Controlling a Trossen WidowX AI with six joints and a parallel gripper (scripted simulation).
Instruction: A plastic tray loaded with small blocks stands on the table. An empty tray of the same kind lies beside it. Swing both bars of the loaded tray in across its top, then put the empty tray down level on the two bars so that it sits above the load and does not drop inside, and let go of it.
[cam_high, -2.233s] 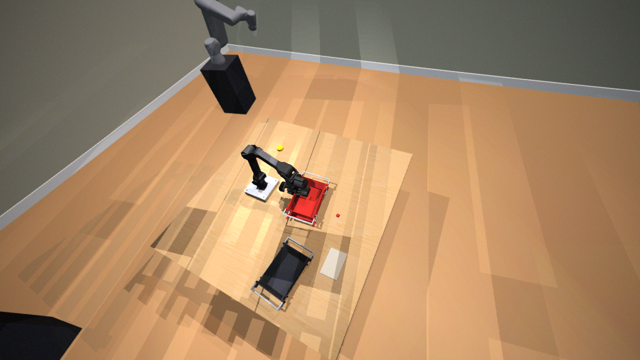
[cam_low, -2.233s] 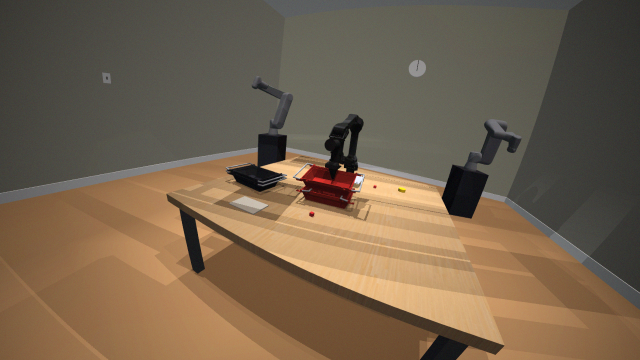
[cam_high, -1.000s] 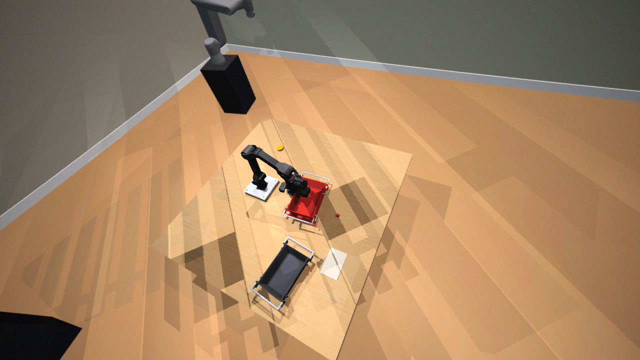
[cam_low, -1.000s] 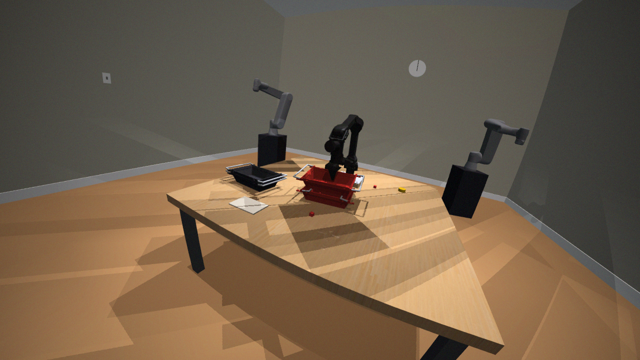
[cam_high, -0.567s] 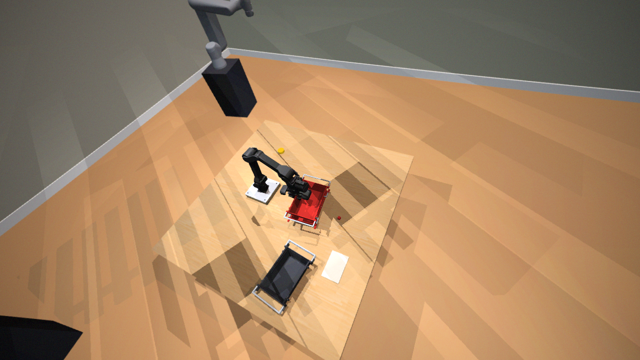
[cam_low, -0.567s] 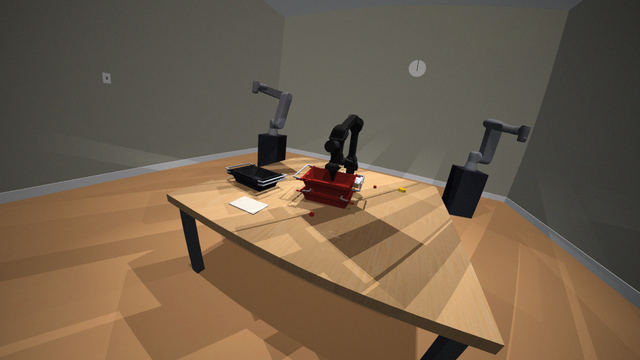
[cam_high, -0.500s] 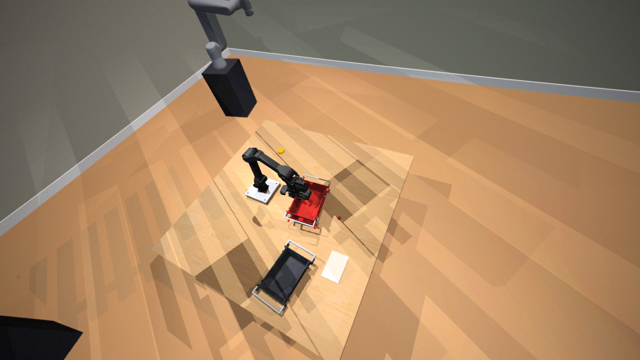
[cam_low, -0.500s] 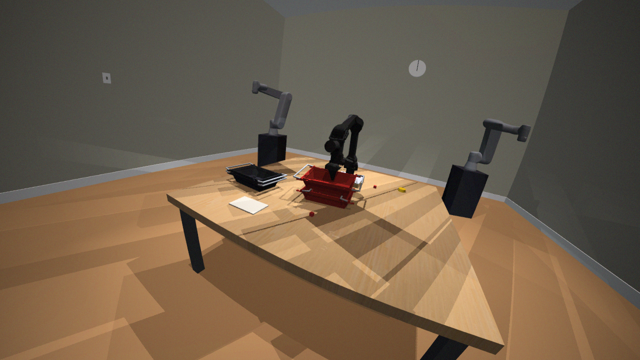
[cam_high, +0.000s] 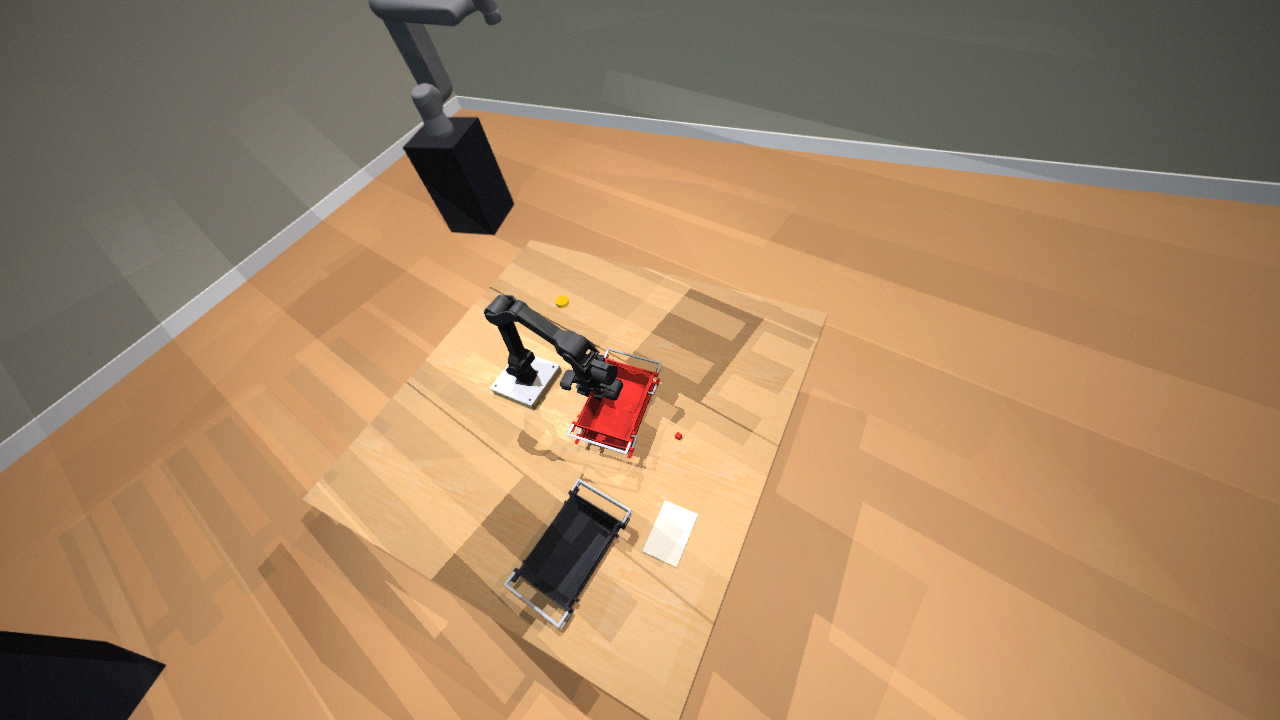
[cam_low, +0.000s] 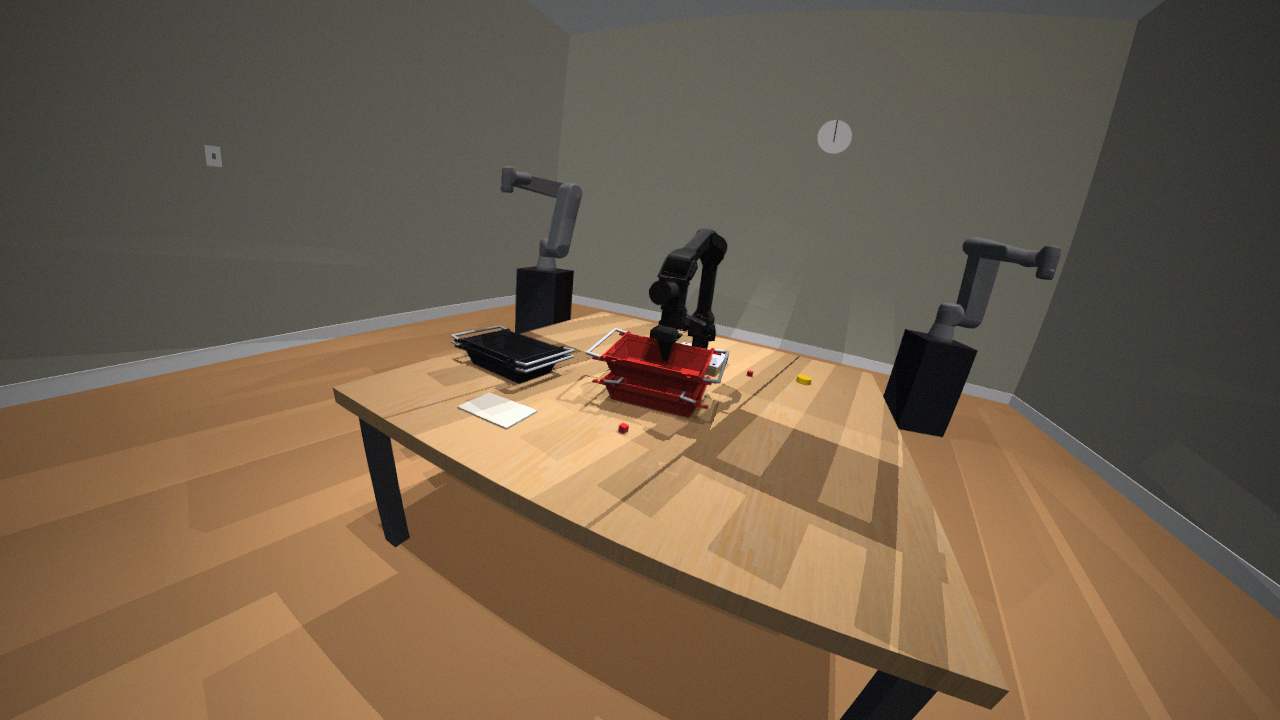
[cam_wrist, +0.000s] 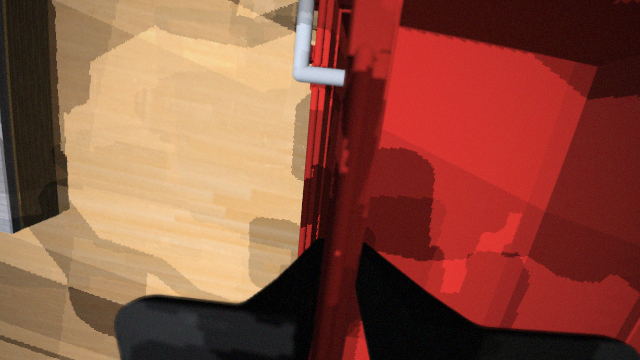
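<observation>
Now: gripper tip 70 mm short of the red tray, 10 mm to the left of it and 20 mm below it. Also, from my gripper tip: yellow disc 320 mm behind, 450 mm to the left, 80 mm below; then white card 300 mm ahead, 320 mm to the right, 90 mm below.
</observation>
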